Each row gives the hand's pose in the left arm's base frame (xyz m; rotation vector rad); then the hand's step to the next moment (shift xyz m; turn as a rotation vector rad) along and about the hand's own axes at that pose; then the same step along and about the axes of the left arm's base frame.
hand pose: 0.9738 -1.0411 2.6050 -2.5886 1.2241 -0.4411
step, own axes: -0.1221 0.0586 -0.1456 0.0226 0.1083 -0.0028
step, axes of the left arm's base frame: -0.1689 0.0460 0.0943 -0.0640 -0.0849 -0.0308
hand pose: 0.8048 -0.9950 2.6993 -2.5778 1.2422 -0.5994
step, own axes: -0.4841 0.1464 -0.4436 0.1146 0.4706 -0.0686
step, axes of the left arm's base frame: -0.5723 0.2810 0.2147 -0.2942 -0.3828 -0.0791
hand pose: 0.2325 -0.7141 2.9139 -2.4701 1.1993 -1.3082
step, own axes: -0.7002 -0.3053 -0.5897 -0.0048 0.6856 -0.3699
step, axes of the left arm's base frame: -0.4768 0.8382 0.0368 -0.6824 -0.3711 -0.0592
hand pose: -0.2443 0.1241 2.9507 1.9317 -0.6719 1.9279
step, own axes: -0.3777 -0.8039 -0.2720 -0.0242 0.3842 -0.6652
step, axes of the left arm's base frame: 0.2179 0.8550 -0.2906 -0.7663 0.0425 -0.0407
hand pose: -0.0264 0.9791 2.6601 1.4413 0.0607 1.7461
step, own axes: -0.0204 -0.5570 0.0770 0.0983 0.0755 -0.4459
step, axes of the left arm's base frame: 0.3775 0.3080 -0.2815 -0.4081 0.2158 -0.0328
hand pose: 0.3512 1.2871 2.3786 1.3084 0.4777 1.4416
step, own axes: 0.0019 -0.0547 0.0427 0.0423 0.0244 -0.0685
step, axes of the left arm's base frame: 0.0617 0.0053 -0.0314 -0.0632 0.0526 0.0179
